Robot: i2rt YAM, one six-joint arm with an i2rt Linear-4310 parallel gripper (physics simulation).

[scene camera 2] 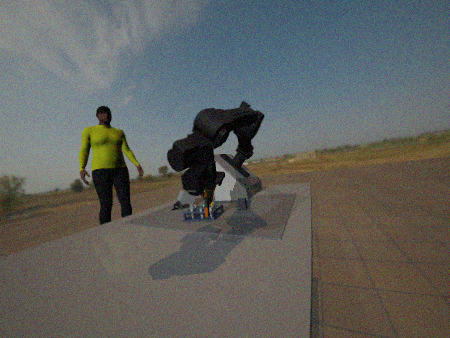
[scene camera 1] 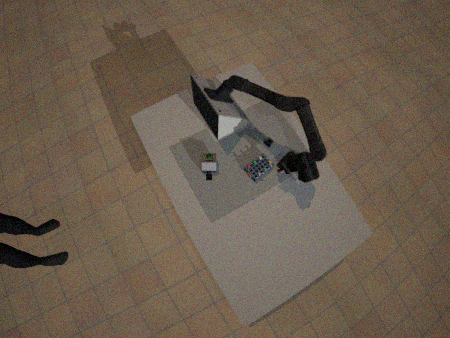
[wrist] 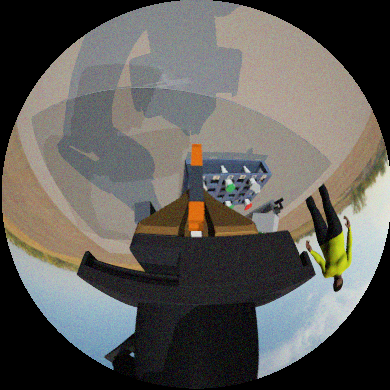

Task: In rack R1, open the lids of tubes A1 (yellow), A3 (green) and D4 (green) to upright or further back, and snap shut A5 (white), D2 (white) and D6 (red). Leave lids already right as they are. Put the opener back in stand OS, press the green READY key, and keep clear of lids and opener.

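Places are measured from the arm's base along level axes (x ahead, y left, z up), in millimetres.
Pixels of known places: gripper, fingertip midpoint: [scene camera 2: 209,202] [scene camera 1: 277,165] [wrist: 195,193]; arm's base, origin of the base link: [scene camera 2: 234,165] [scene camera 1: 218,96].
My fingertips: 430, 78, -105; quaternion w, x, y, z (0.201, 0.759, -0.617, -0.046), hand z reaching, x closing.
Observation:
For each thing: its middle in the pictures, then the offset to it from my fingertips, as dx, dy, dz. Level surfaces: height alone.
- orange opener, body centre: [wrist: 195,179] [scene camera 2: 207,204] [scene camera 1: 281,168] +24, +6, +3
- blue rack R1, body centre: [wrist: 229,192] [scene camera 2: 201,209] [scene camera 1: 259,166] -51, -73, -36
- green lid, body centre: [wrist: 230,188] -24, -57, -24
- red lid, body centre: [wrist: 248,206] -75, -120, -22
- key box, body centre: [wrist: 264,222] [scene camera 1: 209,161] [scene camera 2: 186,198] -200, -274, -23
- green READY key, body centre: [scene camera 1: 209,156] -219, -263, -1
- table, its level: dz -68
My gripper [scene camera 1: 283,168] [scene camera 2: 205,192] [wrist: 195,193] is shut on the orange opener [scene camera 1: 279,170] [scene camera 2: 205,208] [wrist: 196,156]. It holds the opener upright at the right-hand edge of the blue rack R1 [scene camera 1: 259,167] [scene camera 2: 192,217] [wrist: 264,169]. In the wrist view the opener's tip stands over the rack's left edge. A green lid [wrist: 230,187], a red lid [wrist: 247,206] and white lids [wrist: 254,185] show in the rack. Lid angles are too small to tell. The tubes behind the opener are hidden.
The small dark stand OS [scene camera 1: 268,141] [scene camera 2: 241,203] is behind the rack. The key box [scene camera 1: 209,165] [wrist: 265,220] with the green READY key [scene camera 1: 209,156] is left of the rack. The arm's wedge-shaped base [scene camera 1: 221,120] stands at the back. A person [scene camera 2: 107,159] stands beside the table [scene camera 1: 272,254].

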